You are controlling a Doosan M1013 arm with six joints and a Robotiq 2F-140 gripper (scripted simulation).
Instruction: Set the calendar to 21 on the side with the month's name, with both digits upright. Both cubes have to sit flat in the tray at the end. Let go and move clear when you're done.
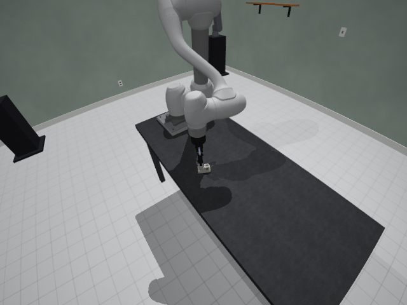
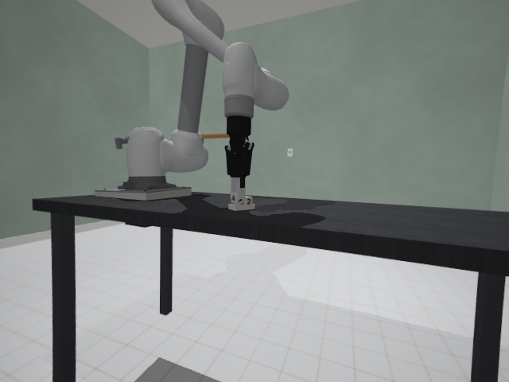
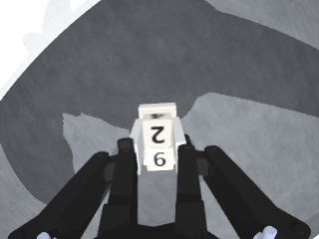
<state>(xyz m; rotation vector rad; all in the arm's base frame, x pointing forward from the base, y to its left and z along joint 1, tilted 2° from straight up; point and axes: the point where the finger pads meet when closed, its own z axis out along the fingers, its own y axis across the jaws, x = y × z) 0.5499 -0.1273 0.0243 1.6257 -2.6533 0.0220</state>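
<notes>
My gripper is now 2 cm short of the cube, 3 cm to the right of it and 4 cm above it. Also, from my hand: white tray (1 cm ahead, 2 cm to the left, 6 cm below).
</notes>
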